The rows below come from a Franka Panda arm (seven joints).
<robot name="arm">
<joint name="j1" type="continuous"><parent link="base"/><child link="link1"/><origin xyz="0 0 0.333" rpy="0 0 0"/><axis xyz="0 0 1"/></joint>
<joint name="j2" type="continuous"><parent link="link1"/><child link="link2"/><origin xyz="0 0 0" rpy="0 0 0"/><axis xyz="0 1 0"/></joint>
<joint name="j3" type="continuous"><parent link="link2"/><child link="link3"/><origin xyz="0 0 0.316" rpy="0 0 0"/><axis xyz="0 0 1"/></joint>
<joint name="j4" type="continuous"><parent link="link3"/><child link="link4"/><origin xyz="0.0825 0 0" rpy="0 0 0"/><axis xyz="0 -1 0"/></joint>
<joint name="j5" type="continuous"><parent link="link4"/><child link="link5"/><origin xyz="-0.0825 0 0.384" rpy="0 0 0"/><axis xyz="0 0 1"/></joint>
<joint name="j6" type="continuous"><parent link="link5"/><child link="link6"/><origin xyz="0 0 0" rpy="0 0 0"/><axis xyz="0 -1 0"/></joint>
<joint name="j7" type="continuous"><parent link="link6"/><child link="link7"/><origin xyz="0.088 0 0" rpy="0 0 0"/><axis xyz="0 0 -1"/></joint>
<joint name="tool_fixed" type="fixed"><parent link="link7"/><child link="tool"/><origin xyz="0 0 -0.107" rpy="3.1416 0 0"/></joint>
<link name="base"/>
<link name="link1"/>
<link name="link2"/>
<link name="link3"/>
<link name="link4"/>
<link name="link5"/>
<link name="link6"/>
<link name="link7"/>
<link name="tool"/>
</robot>
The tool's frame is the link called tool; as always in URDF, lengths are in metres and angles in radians. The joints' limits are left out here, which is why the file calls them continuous.
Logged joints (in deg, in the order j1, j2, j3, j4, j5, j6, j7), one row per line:
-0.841 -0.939 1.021 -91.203 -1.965 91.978 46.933
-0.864 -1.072 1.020 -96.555 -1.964 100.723 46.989
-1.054 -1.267 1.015 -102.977 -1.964 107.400 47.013
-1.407 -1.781 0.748 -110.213 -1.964 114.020 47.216
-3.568 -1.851 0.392 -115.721 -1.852 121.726 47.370
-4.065 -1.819 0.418 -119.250 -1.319 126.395 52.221
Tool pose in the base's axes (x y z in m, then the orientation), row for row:
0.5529 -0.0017 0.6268 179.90 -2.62 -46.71
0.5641 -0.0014 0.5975 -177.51 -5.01 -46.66
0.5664 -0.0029 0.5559 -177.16 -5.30 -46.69
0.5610 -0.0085 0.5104 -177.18 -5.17 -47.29
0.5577 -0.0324 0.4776 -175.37 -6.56 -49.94
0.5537 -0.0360 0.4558 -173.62 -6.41 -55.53
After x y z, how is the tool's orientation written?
As angles about the fixed x, y, z axes (roll, pitch, yaw), in degrees.
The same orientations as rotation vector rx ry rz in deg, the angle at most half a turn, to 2 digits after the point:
164.18 -70.90 3.69
-164.88 70.92 -8.75
-164.66 70.84 -9.38
-164.29 71.71 -9.18
-161.67 74.83 -12.30
-156.74 81.89 -13.35

